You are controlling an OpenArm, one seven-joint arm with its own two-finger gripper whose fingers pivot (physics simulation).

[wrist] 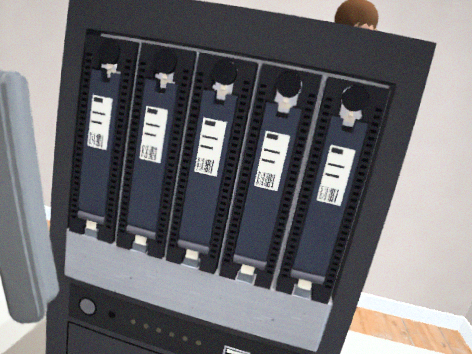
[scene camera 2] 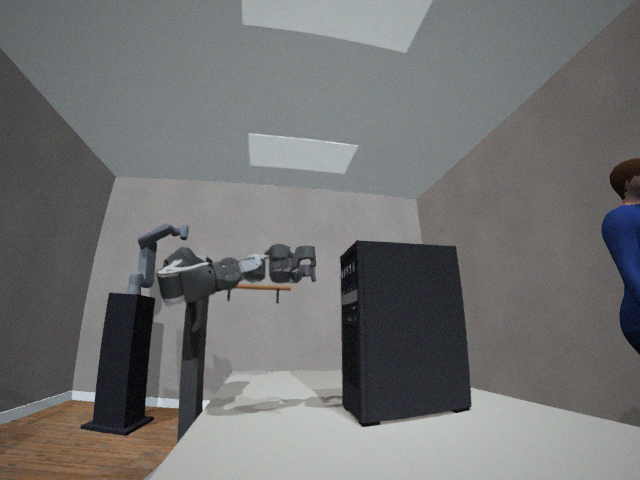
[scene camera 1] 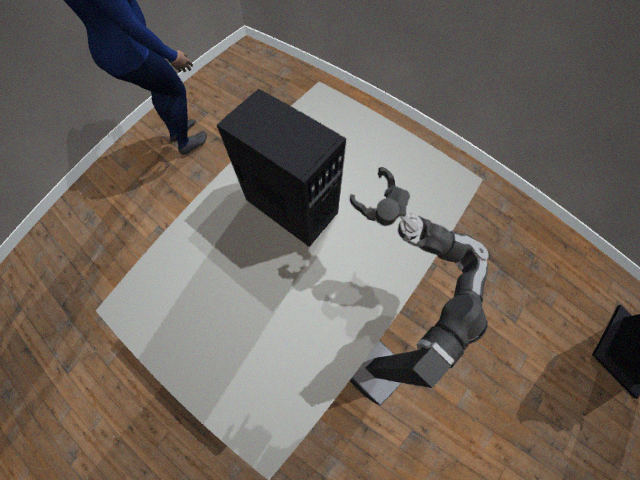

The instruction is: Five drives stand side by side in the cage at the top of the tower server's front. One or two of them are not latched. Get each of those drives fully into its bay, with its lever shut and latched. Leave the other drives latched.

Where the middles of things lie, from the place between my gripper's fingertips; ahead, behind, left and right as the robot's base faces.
Now: the drive lever (wrist: 157, 113) 9 cm ahead of my hand, 8 cm to the left of it and 2 cm below it. From my hand the other things lie so: black tower server (scene camera 2: 404, 346): 25 cm ahead, 17 cm below, 7 cm to the left; then grey base plate (scene camera 1: 379, 389): 68 cm below, 42 cm behind, 24 cm to the left.
